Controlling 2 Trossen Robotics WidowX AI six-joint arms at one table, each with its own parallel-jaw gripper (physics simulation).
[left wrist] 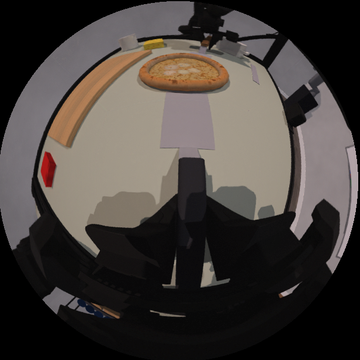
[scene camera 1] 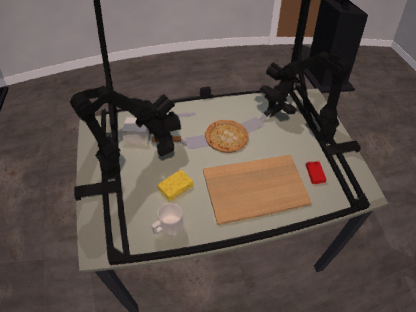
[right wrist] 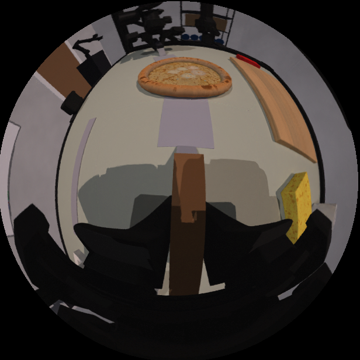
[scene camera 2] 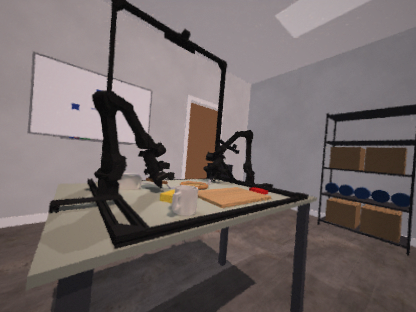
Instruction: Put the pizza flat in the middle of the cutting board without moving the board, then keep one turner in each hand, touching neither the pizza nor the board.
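Observation:
The pizza (scene camera 1: pixel 226 136) (scene camera 2: pixel 194 185) (left wrist: pixel 184 73) (right wrist: pixel 185 77) lies flat on the table behind the cutting board (scene camera 1: pixel 257 188) (scene camera 2: pixel 235 196) (left wrist: pixel 90 90) (right wrist: pixel 280 105), apart from it. My left gripper (left wrist: pixel 189 197) is shut on the dark handle of one turner (left wrist: pixel 187 122), whose blade points at the pizza from the right in scene camera 1. My right gripper (right wrist: pixel 183 200) is shut on the brown handle of the other turner (right wrist: pixel 185 124) (scene camera 1: pixel 198 141), whose blade points at the pizza from the left. Both blades are low and close to the crust; whether they touch it I cannot tell.
A yellow sponge (scene camera 1: pixel 175 185) (right wrist: pixel 297 207) and a white mug (scene camera 1: pixel 170 219) (scene camera 2: pixel 185 201) stand left of the board in scene camera 1. A red object (scene camera 1: pixel 316 172) (left wrist: pixel 48 169) lies right of it. A white object (scene camera 1: pixel 136 132) is behind my right gripper. A black frame surrounds the table.

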